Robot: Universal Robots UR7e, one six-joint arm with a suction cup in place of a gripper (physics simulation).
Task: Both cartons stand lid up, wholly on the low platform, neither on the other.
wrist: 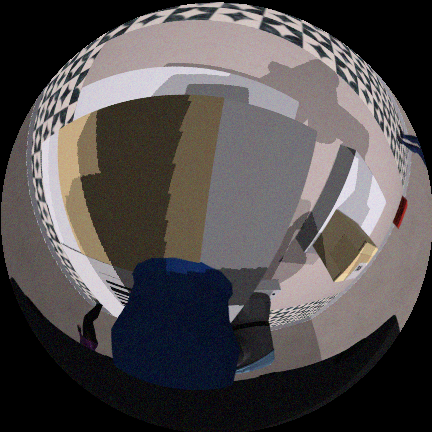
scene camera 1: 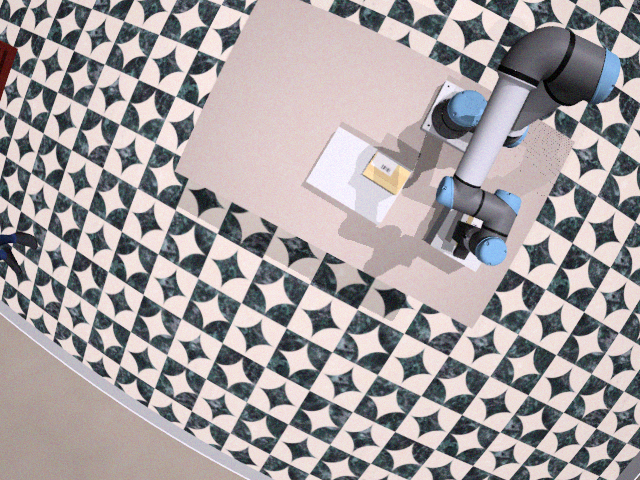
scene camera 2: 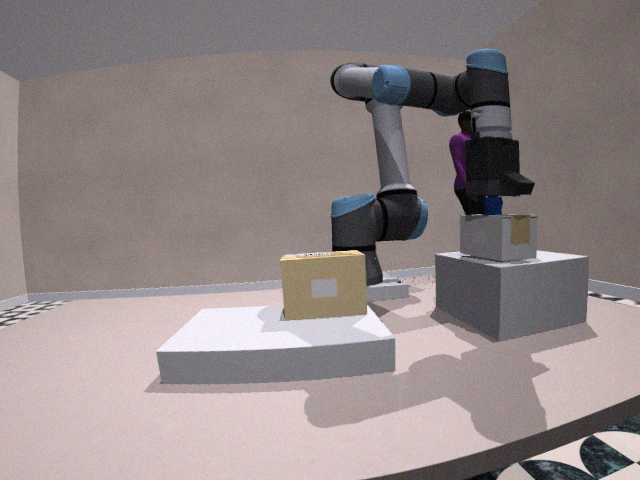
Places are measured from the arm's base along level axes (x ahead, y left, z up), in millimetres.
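Where they show: hand, its tool point: (wrist: 184, 267) (scene camera 2: 492, 221); arm's base, origin of its link: (wrist: 245, 303) (scene camera 1: 451, 119).
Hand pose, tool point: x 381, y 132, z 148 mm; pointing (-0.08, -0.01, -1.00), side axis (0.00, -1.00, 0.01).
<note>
Things, the pixels of their top centre, and the offset from my tool point. Level surfaces: height alone.
- yellow carton, centre of its top: (scene camera 2: 321, 254) (wrist: 360, 263) (scene camera 1: 386, 173) dx -100, dy -304, dz -40 mm
- low white platform, centre of its top: (scene camera 2: 277, 322) (wrist: 359, 221) (scene camera 1: 359, 175) dx -66, dy -395, dz -140 mm
- grey carton, centre of its top: (wrist: 140, 302) (scene camera 2: 496, 213) (scene camera 1: 469, 230) dx -8, dy +18, dz +15 mm
- taller grey block, centre of its top: (scene camera 2: 505, 255) (scene camera 1: 471, 228) dx -16, dy +48, dz -68 mm
- beige table, height of its surface: dz -188 mm
A yellow carton (scene camera 1: 387, 172) (scene camera 2: 323, 284) (wrist: 346, 245) stands lid up on the low white platform (scene camera 1: 335, 170) (scene camera 2: 248, 335) (wrist: 365, 189), near its edge on the robot's side. A grey carton (scene camera 2: 488, 237) (wrist: 257, 181) with a tan tape strip stands lid up on a taller grey block (scene camera 2: 511, 294) (scene camera 1: 472, 262). My blue suction cup (scene camera 2: 493, 205) (wrist: 177, 314) presses down on the grey carton's top, close to one edge. In the overhead view the arm's wrist hides the cup and most of that carton.
The robot's base (scene camera 1: 439, 110) (scene camera 2: 388, 289) stands behind the platform and the block on the beige table (scene camera 1: 289, 77) (scene camera 2: 103, 413). A person in a purple top (scene camera 2: 457, 154) stands behind the arm. Patterned floor lies all round the table.
</note>
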